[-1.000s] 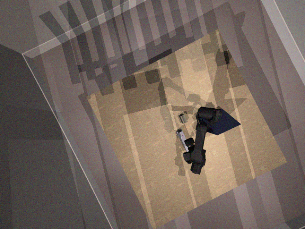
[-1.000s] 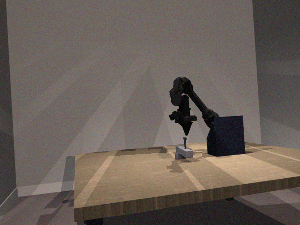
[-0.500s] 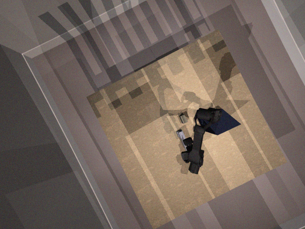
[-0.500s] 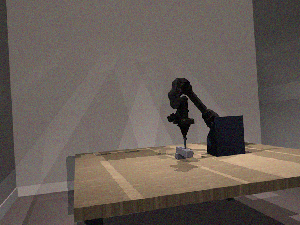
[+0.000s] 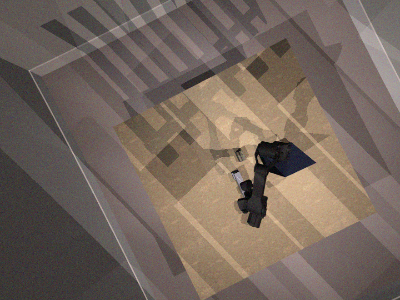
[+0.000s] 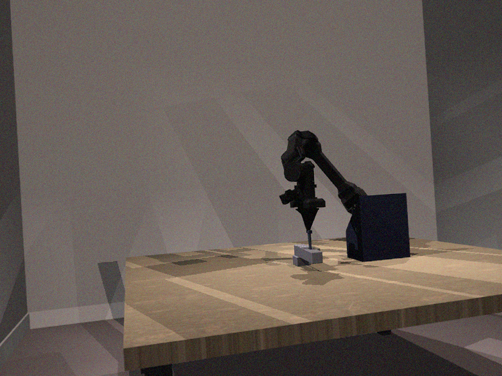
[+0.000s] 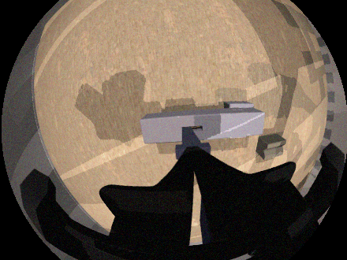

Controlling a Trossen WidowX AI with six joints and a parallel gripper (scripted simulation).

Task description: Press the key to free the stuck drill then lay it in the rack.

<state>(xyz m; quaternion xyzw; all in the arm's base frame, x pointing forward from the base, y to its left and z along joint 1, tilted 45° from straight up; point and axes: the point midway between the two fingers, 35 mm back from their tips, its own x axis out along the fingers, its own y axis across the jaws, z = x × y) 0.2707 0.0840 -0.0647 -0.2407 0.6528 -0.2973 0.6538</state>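
Now: the thin dark stub 3 cm below my gripper tip. Round my gripper tip: small grey rack (9 cm behind, 20 cm to the right, 11 cm below); then light grey block (1 cm behind, 4 cm to the right, 9 cm below); then drill (1 cm behind, 6 cm to the right, 8 cm below).
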